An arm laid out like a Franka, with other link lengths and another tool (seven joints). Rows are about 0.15 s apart.
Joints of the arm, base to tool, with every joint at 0 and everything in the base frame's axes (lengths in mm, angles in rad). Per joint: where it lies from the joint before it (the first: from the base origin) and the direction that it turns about. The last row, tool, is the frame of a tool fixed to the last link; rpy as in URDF.
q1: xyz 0.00 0.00 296.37 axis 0 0 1
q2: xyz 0.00 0.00 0.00 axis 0 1 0
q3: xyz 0.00 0.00 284.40 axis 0 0 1
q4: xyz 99.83 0.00 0.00 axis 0 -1 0
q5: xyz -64.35 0.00 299.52 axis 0 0 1
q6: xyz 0.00 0.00 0.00 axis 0 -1 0
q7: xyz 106.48 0.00 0.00 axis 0 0 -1
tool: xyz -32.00 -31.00 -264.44 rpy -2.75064 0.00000 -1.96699
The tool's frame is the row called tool.
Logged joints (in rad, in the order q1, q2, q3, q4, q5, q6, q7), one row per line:
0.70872, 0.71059, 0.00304, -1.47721, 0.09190, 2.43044, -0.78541
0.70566, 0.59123, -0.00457, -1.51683, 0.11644, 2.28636, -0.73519
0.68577, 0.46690, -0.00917, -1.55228, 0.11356, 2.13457, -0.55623
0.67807, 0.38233, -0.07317, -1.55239, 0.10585, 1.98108, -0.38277
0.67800, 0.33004, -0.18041, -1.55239, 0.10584, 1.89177, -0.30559
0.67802, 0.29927, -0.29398, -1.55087, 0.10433, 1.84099, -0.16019
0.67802, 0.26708, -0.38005, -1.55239, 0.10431, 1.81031, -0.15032
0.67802, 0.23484, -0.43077, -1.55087, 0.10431, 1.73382, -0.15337
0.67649, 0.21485, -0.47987, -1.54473, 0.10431, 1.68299, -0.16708
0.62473, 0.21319, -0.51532, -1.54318, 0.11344, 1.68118, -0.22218
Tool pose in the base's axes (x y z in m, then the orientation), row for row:
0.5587, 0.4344, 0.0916, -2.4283, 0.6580, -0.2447
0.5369, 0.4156, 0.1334, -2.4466, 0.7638, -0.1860
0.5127, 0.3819, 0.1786, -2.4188, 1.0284, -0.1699
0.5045, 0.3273, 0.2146, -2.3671, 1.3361, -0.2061
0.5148, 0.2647, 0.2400, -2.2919, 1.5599, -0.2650
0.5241, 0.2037, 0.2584, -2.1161, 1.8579, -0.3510
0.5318, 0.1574, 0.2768, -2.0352, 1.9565, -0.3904
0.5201, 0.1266, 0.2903, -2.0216, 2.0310, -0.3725
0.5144, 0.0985, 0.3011, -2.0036, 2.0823, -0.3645
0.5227, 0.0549, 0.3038, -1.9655, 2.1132, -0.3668
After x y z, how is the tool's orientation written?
As a rotation vector, in radians.
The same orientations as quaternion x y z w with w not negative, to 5 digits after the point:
-0.91577, 0.24815, -0.09228, 0.30213
-0.91342, 0.28516, -0.06944, 0.28202
-0.88892, 0.37794, -0.06244, 0.25116
-0.84967, 0.47959, -0.07398, 0.20633
-0.80989, 0.55123, -0.09364, 0.17734
-0.73711, 0.64717, -0.12226, 0.15133
-0.70653, 0.67921, -0.13553, 0.14529
-0.69404, 0.69727, -0.12788, 0.12559
-0.68340, 0.71025, -0.12433, 0.11425
-0.67106, 0.72149, -0.12523, 0.11594

